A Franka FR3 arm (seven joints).
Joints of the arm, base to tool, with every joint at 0 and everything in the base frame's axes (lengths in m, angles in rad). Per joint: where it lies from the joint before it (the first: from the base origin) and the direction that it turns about. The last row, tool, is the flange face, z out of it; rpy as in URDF.
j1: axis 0 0 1 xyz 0 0 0.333
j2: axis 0 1 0 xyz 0 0 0
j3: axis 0 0 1 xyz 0 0 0.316
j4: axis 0 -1 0 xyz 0.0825 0 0
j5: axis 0 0 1 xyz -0.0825 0 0.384
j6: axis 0 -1 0 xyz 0 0 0
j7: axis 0 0 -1 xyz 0.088 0 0
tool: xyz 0 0 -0.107 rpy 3.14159 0 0
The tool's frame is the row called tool.
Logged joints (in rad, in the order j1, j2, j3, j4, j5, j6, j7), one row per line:
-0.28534, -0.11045, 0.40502, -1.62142, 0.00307, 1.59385, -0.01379
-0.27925, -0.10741, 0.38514, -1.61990, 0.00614, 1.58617, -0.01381
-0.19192, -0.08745, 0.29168, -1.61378, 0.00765, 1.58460, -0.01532
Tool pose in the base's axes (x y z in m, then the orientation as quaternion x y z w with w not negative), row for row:
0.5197, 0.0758, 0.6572, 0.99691, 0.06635, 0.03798, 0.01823
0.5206, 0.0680, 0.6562, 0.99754, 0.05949, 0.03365, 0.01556
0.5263, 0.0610, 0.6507, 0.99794, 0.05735, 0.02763, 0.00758
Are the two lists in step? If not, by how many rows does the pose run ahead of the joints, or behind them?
They are in step.
